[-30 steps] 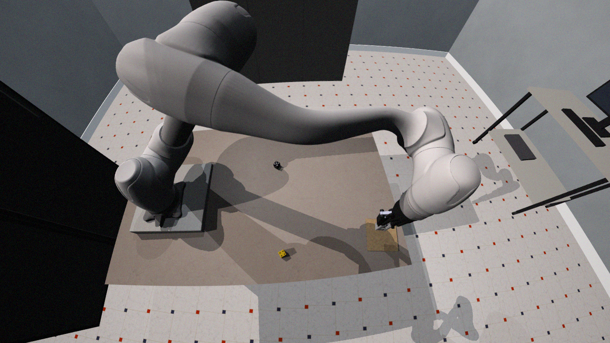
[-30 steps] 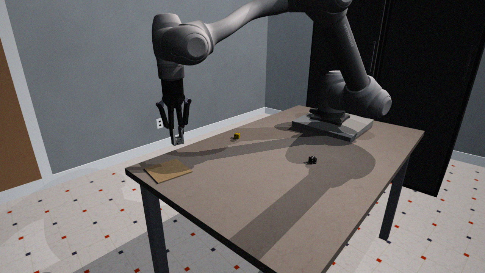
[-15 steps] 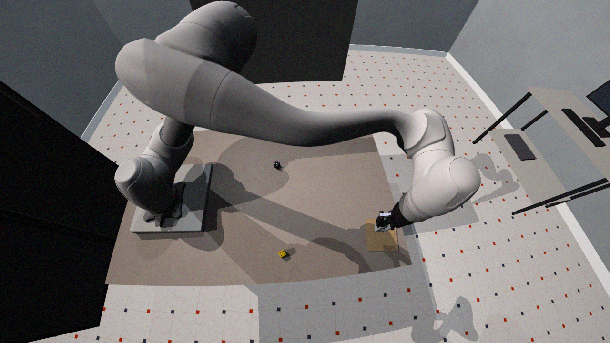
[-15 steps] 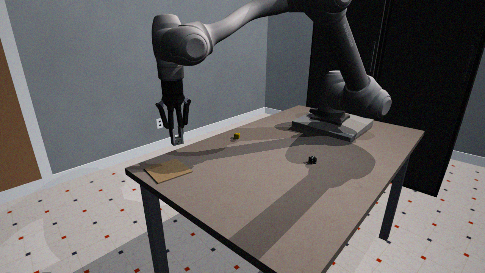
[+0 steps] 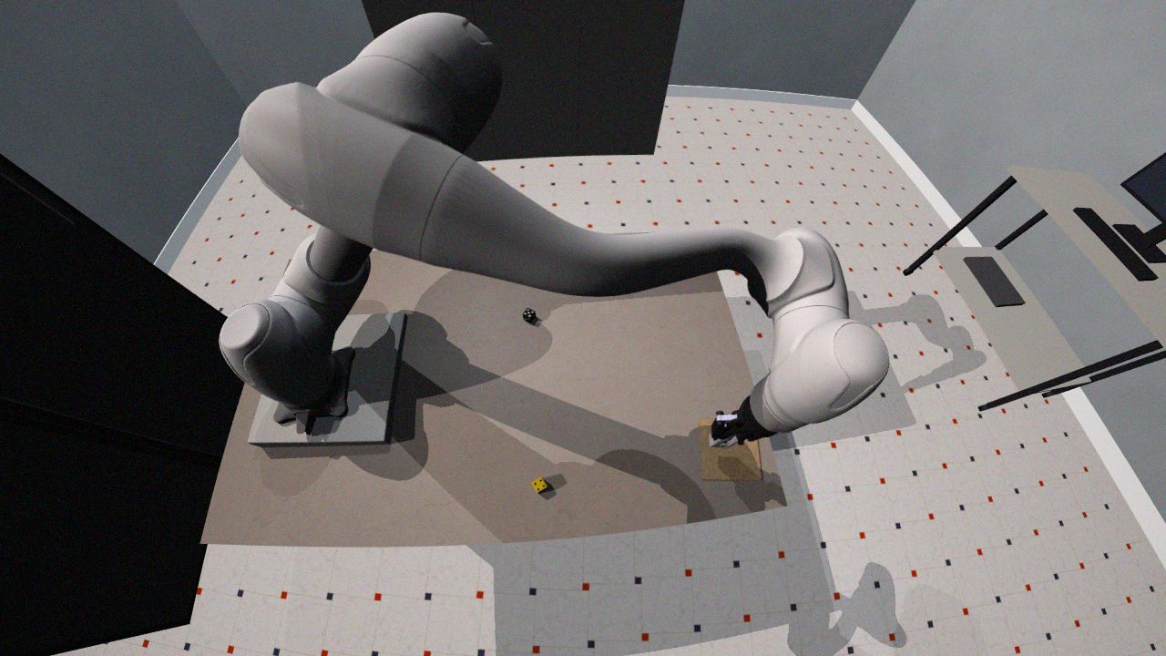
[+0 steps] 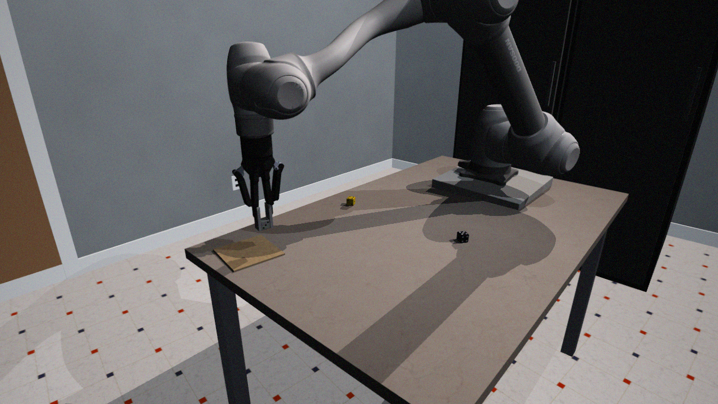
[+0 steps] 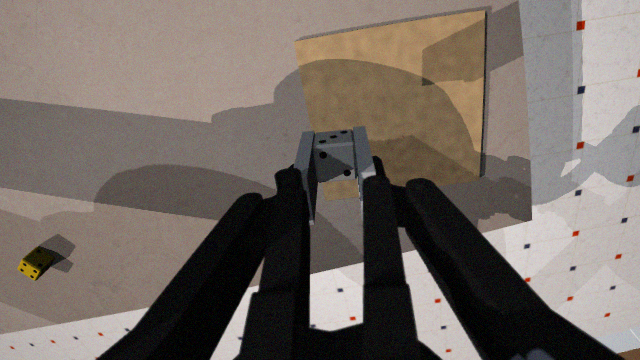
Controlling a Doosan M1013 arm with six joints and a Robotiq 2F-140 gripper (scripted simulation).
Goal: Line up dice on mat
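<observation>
The tan mat is 9 cm below my hand, 5 cm ahead of it and 1 cm to the right of it. From my hand the other things lie so: black die: 41 cm to the left, 36 cm behind, 8 cm below; then yellow die: 39 cm behind, 8 cm below, 1 cm to the right; then grey die: 2 cm below.
</observation>
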